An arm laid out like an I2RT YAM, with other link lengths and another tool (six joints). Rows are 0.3 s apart.
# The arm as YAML. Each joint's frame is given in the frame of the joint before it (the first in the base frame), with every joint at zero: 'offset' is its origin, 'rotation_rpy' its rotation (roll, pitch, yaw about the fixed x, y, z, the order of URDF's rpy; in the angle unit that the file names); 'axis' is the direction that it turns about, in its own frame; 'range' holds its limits. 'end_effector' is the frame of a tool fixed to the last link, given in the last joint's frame.
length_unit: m
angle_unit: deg
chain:
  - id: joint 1
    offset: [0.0, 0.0, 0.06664]
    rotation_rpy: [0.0, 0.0, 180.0]
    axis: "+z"
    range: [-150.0, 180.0]
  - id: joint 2
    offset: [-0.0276, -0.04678, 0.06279]
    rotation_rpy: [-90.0, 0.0, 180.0]
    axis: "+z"
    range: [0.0, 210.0]
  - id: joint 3
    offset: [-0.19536, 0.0, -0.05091]
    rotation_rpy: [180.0, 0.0, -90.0]
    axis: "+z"
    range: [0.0, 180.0]
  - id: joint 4
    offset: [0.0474, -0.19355, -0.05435]
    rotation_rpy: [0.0, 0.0, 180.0]
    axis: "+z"
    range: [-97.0, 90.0]
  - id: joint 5
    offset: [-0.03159, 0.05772, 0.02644]
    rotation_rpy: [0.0, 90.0, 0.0]
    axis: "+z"
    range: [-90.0, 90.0]
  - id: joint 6
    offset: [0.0, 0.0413, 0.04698]
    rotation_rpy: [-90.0, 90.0, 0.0]
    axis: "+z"
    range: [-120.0, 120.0]
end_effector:
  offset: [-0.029, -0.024, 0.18]
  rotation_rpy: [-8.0, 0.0, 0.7]
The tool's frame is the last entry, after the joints.
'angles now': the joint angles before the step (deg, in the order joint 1, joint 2, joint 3, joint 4, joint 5, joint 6). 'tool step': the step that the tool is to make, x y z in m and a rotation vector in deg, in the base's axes. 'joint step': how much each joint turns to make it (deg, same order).
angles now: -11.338 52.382 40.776 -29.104 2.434 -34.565
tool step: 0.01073 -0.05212 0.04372 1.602 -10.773 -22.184
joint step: 0.090 -0.440 3.693 3.257 15.659 16.542
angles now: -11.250 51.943 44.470 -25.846 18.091 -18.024
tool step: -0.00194 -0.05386 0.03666 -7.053 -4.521 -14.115
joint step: -0.001 4.203 4.203 4.844 15.206 2.288
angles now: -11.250 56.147 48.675 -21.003 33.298 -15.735
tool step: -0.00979 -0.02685 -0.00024 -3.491 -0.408 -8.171
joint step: -0.177 3.267 -1.473 5.180 8.624 1.060
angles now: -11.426 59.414 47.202 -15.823 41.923 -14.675
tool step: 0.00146 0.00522 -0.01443 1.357 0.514 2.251
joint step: -0.880 -1.144 -3.258 1.675 -3.337 -0.531
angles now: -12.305 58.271 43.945 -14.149 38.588 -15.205
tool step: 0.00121 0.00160 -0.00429 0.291 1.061 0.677
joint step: 0.000 0.793 0.175 -0.263 -0.620 -0.352
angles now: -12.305 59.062 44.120 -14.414 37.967 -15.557
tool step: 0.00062 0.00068 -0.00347 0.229 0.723 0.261
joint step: -0.001 0.703 0.089 -0.087 -0.262 -0.088
